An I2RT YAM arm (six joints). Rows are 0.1 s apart.
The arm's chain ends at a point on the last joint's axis. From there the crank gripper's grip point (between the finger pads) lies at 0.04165 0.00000 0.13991 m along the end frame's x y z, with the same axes.
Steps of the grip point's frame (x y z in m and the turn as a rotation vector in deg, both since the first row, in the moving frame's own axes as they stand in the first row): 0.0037 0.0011 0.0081 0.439 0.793 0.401; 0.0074 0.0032 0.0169 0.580 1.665 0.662; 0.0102 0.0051 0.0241 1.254 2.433 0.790; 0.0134 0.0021 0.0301 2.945 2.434 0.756; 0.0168 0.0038 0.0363 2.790 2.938 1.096; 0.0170 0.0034 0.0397 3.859 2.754 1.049; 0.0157 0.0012 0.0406 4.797 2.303 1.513; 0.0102 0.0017 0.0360 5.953 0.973 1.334; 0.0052 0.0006 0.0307 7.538 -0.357 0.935
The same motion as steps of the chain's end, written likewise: 0.0018 0.0019 0.0087 0.439 0.793 0.401; 0.0033 0.0041 0.0182 0.580 1.665 0.662; 0.0043 0.0075 0.0260 1.254 2.433 0.790; 0.0075 0.0087 0.0322 2.945 2.434 0.756; 0.0096 0.0097 0.0388 2.790 2.938 1.096; 0.0103 0.0119 0.0422 3.859 2.754 1.049; 0.0100 0.0117 0.0428 4.797 2.303 1.513; 0.0077 0.0152 0.0374 5.953 0.973 1.334; 0.0059 0.0183 0.0316 7.538 -0.357 0.935
